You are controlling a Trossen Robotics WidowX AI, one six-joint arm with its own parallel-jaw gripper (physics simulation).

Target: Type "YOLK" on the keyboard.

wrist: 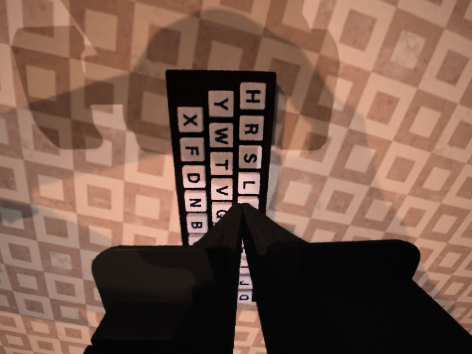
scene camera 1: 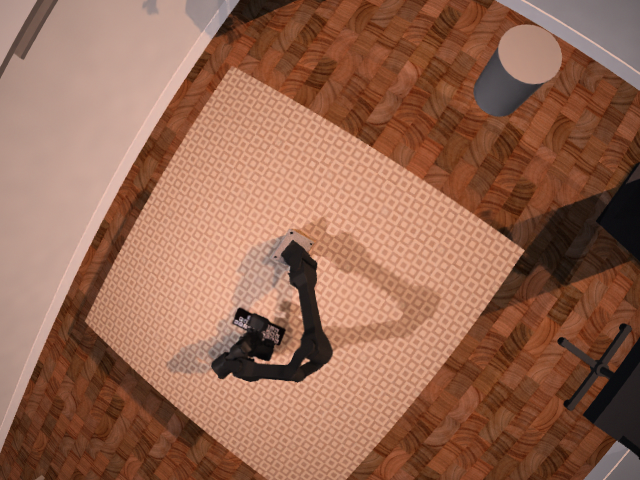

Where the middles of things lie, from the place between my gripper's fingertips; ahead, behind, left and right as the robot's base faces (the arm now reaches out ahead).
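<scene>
Black keyboard (wrist: 206, 164): my gripper is 2 cm to the left of it and 1 cm past it, at 3 cm above it.
</scene>
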